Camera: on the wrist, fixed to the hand. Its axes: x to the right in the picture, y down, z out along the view.
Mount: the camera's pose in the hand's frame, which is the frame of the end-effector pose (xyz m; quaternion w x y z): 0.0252 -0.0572 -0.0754 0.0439 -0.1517 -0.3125 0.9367
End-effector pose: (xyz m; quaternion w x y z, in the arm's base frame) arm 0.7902 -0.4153 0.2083 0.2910 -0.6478 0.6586 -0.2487
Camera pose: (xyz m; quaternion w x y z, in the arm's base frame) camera 0.7778 -0.4463 0.3004 0.3533 0.4666 0.5825 0.5640
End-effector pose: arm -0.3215 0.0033 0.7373 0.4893 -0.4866 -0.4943 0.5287
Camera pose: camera -0.2454 0.0338 0.7908 0.7020 0.3934 -0.2010 -0.5586
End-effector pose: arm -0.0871 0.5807 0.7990 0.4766 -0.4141 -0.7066 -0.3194
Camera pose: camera -0.1123 0.4981 0.8452 0.0365 -0.8522 0.2564 0.4546
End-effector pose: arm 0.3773 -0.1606 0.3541 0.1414 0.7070 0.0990 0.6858
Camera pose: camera 0.3062 -0.0936 0.3601 0.4980 -0.3166 0.8061 0.0434
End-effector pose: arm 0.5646 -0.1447 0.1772 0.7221 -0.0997 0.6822 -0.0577
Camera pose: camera 0.4940 -0.2108 0.1617 0.2838 0.5070 -0.0936 0.8085
